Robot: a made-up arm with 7 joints.
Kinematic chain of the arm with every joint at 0, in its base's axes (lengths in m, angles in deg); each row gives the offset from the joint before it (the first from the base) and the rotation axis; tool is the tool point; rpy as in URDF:
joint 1: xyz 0 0 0.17 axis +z
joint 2: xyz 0 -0.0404 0.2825 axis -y
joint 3: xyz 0 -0.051 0.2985 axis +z
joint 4: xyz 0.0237 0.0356 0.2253 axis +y
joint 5: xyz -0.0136 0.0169 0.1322 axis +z
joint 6: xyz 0 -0.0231 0.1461 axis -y
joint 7: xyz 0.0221 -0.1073 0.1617 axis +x
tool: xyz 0 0 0 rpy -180 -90 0
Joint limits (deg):
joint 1: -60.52..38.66
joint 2: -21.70..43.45
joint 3: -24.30..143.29
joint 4: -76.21..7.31
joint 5: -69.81..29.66
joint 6: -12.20..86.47
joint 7: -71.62..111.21
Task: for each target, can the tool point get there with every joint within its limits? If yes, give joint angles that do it. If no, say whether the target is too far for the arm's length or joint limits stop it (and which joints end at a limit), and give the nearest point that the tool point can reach.
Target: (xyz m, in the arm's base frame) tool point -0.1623 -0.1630 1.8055
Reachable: no: too far | nearest point -0.1173 -0.1178 1.4301 | short by 0.381 m
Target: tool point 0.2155 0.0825 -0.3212
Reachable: no: joint limits stop it (at a limit: joint 1, joint 2, joint 4, joint 6) | nearest point -0.1553 0.4529 0.5360 | short by 1.005 m
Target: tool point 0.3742 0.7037 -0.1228
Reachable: no: joint limits stop it (at a limit: joint 1, joint 2, joint 3, joint 4) | nearest point -0.1003 0.5441 0.5611 | short by 0.848 m
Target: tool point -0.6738 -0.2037 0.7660
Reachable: yes | joints 14.88 33.45 -7.61 -56.27 -58.73 19.08 26.38
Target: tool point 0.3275 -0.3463 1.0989
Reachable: yes | joints 17.08 -7.67 108.75 -40.28 -23.94 68.91 61.63
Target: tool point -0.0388 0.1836 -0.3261
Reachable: no: joint limits stop it (at a limit: joint 1, joint 2, joint 4, joint 6) | nearest point -0.2636 0.4293 0.5055 | short by 0.896 m
